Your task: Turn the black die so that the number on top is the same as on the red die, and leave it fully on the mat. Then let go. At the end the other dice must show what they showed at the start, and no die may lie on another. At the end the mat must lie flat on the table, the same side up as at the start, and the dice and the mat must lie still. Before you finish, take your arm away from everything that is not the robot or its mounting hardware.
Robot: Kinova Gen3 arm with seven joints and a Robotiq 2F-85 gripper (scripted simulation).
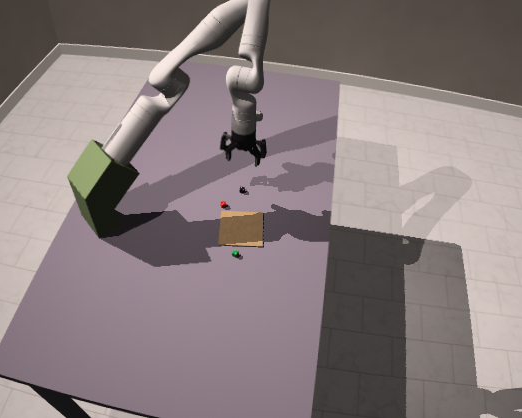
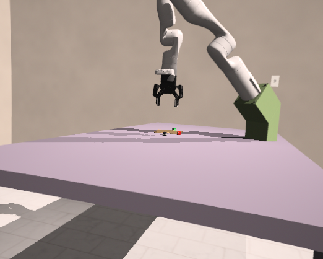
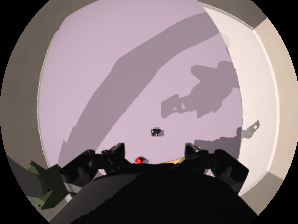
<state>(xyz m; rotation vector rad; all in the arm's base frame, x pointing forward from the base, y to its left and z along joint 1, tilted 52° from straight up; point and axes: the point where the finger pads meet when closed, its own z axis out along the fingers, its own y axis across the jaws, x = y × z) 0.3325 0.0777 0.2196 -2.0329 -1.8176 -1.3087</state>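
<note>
My gripper is now 14 cm above the black die. The rest, counted from my hand: tan mat: 6 cm ahead, 15 cm to the right, 14 cm below; then green die: 8 cm ahead, 26 cm to the right, 14 cm below; then red die: 3 cm behind, 9 cm to the right, 14 cm below.
</note>
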